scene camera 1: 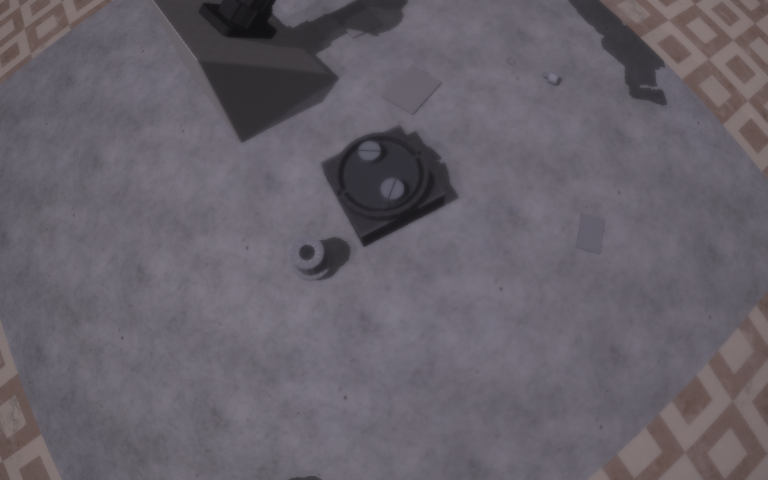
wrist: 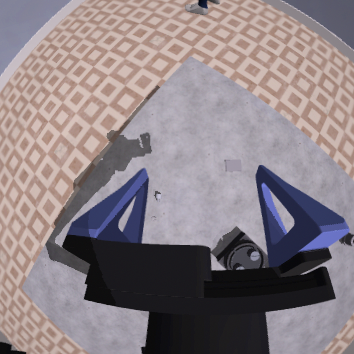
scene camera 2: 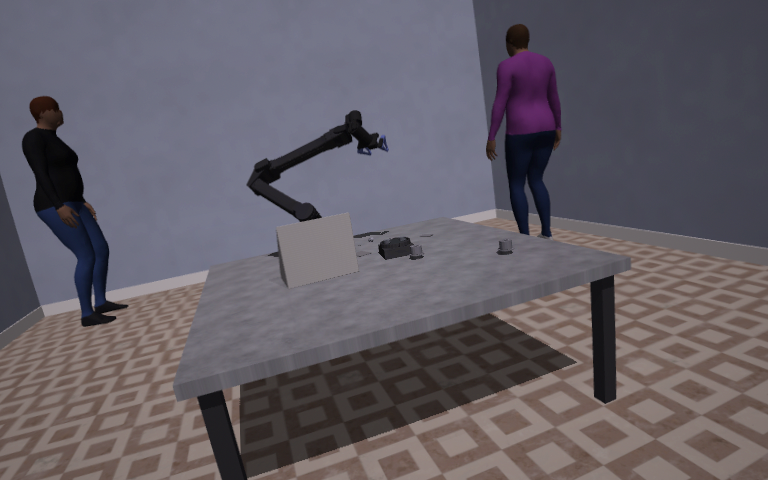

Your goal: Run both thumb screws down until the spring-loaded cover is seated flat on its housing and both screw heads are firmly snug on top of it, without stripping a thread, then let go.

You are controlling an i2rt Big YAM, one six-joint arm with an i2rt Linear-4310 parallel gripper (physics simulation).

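Frame: origin at the arm's base, x left, y back, z up, level; centimetres.
Seen in the pictures: gripper, fingertip midpoint: [wrist: 201, 171] [scene camera 2: 379, 152]; arm's base, link origin: [scene camera 1: 235, 24] [scene camera 2: 314, 244].
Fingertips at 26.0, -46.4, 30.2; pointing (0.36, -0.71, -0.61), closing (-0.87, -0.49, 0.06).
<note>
Offsets run from my fingertips to a thing's top centre, as dx, dy, dz.
The dark square housing @(-26.7, +12.6, -36.3) [scene camera 1: 368, 234] [scene camera 2: 396, 253] sits on the table, with the round dark cover @(-26.7, +12.6, -36.5) [scene camera 1: 376, 172] on it inside a ring. Two grey slotted screw heads show on the cover: one thumb screw @(-25.8, +15.7, -35.3) [scene camera 1: 369, 150] near its upper edge and the other thumb screw @(-27.6, +9.5, -35.4) [scene camera 1: 392, 189] [wrist: 254, 255] near its lower edge. Whether the cover is flat or the heads touch it cannot be told. My gripper [scene camera 2: 373, 148] [wrist: 201, 171] is open and empty, high above the table. In the wrist view, the gripper body partly hides the housing at the bottom.
A grey knobbed cylinder @(-40.9, +11.4, -37.0) [scene camera 1: 309, 257] [scene camera 2: 416, 251] stands close beside the housing. Another cylinder @(-66.1, -11.1, -37.0) [scene camera 2: 505, 246] stands farther right. A pale wedge-shaped block [scene camera 2: 317, 249] stands near the arm's base. Flat plates @(-11.2, +22.2, -41.6) [scene camera 1: 412, 88] @(-9.5, -13.4, -41.6) [scene camera 1: 590, 233] and a small white part @(+7.7, +8.2, -39.9) [scene camera 1: 552, 78] [wrist: 158, 195] lie on the table.
</note>
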